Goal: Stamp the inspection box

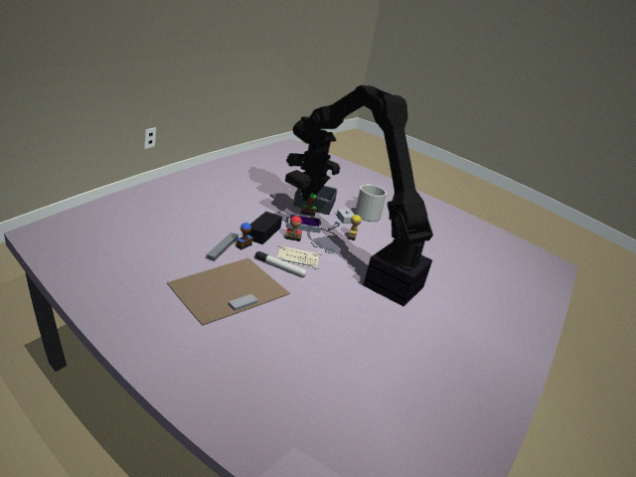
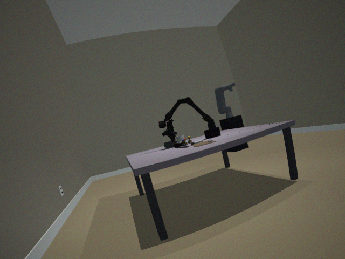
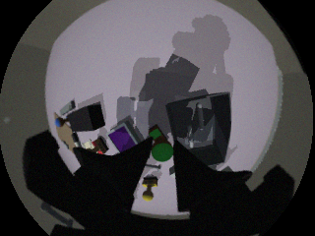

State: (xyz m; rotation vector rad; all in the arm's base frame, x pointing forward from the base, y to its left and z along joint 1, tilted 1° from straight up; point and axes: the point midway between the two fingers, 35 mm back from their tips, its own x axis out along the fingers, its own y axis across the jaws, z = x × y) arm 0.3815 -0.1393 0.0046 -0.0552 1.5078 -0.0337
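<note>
My gripper tip is 7 cm to the right of the purple ink pad, 5 cm past it and 4 cm above it. The rest, counted from my gripper tip: red-knobbed stamp: 15 cm to the left, 7 cm behind, 2 cm below; then dark tray: 6 cm to the right, 3 cm below, 1 cm ahead; then green stamp: 2 cm below, 1 cm behind.
</note>
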